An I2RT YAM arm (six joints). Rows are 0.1 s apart.
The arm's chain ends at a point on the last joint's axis. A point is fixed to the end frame.
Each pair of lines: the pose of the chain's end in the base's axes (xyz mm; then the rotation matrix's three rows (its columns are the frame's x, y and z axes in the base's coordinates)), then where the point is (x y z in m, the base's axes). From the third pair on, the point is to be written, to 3 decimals.
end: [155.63 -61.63 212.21], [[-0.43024 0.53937 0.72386], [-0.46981 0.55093 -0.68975], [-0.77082 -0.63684 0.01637]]
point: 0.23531 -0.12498 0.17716
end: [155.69 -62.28 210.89], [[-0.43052 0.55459 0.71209], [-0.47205 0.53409 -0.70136], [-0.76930 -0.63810 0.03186]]
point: 0.23464 -0.12736 0.17739
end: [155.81 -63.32 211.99], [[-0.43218 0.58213 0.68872], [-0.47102 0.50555 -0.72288], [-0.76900 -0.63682 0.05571]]
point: 0.233 -0.131 0.181
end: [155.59 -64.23 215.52], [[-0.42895 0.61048 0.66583], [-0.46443 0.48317 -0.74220], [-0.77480 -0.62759 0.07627]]
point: 0.232 -0.135 0.187
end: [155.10 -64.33 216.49], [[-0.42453 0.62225 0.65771], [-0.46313 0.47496 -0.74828], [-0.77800 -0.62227 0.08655]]
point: 0.231 -0.136 0.189
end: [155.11 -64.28 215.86], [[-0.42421 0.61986 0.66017], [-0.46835 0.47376 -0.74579], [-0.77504 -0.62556 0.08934]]
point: 0.231 -0.136 0.188
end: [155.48 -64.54 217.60], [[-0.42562 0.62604 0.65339], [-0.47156 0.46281 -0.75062], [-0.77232 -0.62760 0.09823]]
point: 0.231 -0.137 0.191
